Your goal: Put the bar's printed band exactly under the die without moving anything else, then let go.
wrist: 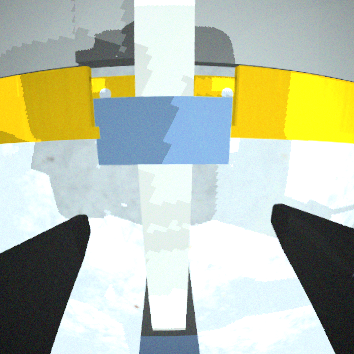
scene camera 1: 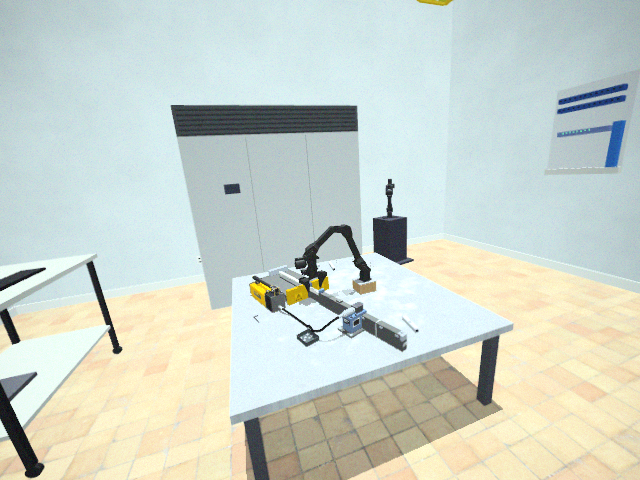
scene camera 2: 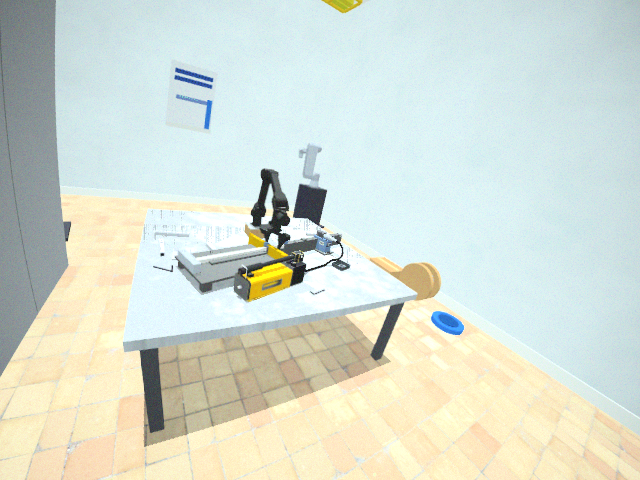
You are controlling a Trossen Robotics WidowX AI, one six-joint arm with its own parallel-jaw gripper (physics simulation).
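Pixels of known places: gripper, fingertip midpoint: (wrist: 180,219) (scene camera 1: 314,289); arm's base at its link origin: (scene camera 1: 365,279) (scene camera 2: 256,224).
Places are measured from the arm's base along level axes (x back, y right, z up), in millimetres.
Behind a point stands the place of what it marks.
The long white bar (scene camera 1: 292,277) @(x -373, y 341, z 3 mm) (scene camera 2: 235,254) @(x -384, y 324, z -3 mm) (wrist: 166,190) @(x -342, y 105, z 2 mm) lies lengthwise from the grey bed through a blue guide block (wrist: 130,131) @(x -354, y 130, z 25 mm), and its near end rests in a dark channel. My gripper (scene camera 1: 314,285) @(x -333, y 88, z -8 mm) (scene camera 2: 274,244) @(x -333, y 88, z -8 mm) (wrist: 180,219) @(x -333, y 88, z -8 mm) is open and empty, with one finger on each side of the bar, apart from it. A blue press-like unit (scene camera 1: 353,321) @(x -353, y -342, z -4 mm) (scene camera 2: 323,242) @(x -353, y -285, z 0 mm) stands farther along the dark rail (scene camera 1: 385,334) @(x -278, y -479, z -28 mm) (scene camera 2: 299,245) @(x -331, y -108, z -16 mm). I cannot make out its die. The bar's printed band cannot be made out in these views.
Yellow plates (scene camera 1: 297,295) @(x -440, y 116, z -25 mm) (wrist: 55,105) @(x -374, y 135, z 25 mm) flank the guide block. A yellow motor unit (scene camera 1: 258,294) @(x -642, y 261, z -13 mm) (scene camera 2: 269,282) @(x -648, y 300, z -8 mm) stands beside the grey bed (scene camera 2: 227,269) @(x -483, y 404, z -18 mm). A black cable joins it to a small black box (scene camera 1: 307,337) @(x -555, y -241, z -67 mm) (scene camera 2: 340,265) @(x -544, y -268, z -68 mm). The arm's wooden base block (scene camera 1: 364,286) @(x -48, y -48, z -19 mm) stands across the rail.
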